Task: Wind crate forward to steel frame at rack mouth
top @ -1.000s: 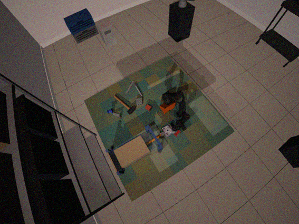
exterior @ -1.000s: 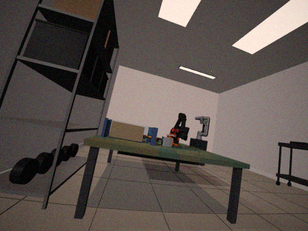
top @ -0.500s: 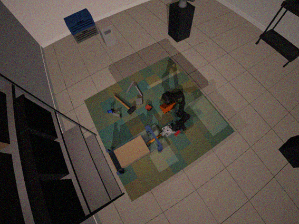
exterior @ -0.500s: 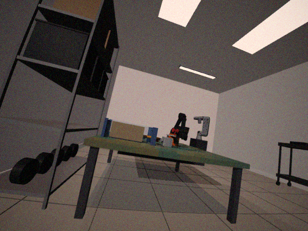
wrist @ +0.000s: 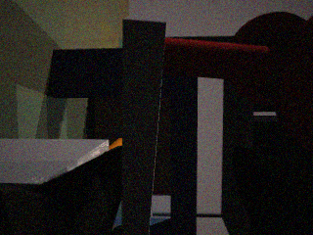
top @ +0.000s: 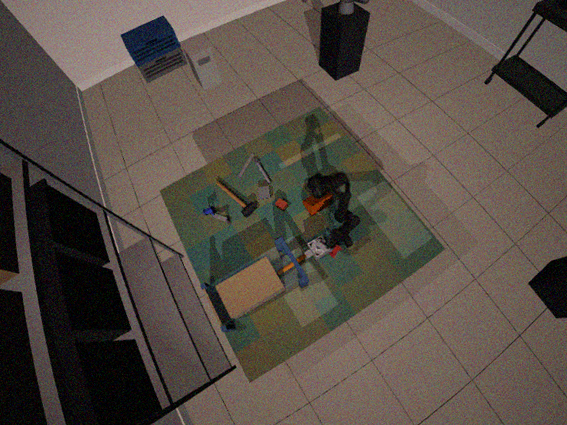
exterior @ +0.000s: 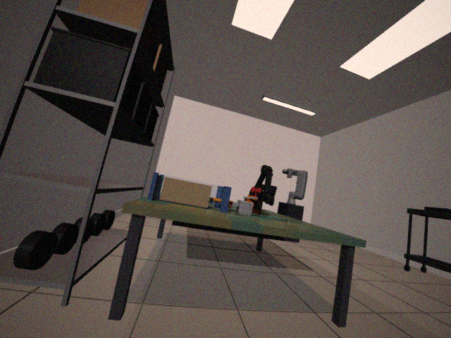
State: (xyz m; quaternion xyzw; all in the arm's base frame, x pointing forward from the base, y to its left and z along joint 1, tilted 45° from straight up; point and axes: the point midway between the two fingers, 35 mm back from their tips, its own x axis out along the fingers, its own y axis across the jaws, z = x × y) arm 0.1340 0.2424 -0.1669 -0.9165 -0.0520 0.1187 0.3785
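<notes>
Right now the red knob is 3 cm behind my gripper tip, 4 cm to the left of it and 3 cm above it. The rest, counted from my gripper tip: winch 6 cm to the right, 10 cm below; red-knobbed crank handle 1 cm behind, 1 cm to the left, 1 cm below; grey block 9 cm ahead, 53 cm to the right, 12 cm below.
</notes>
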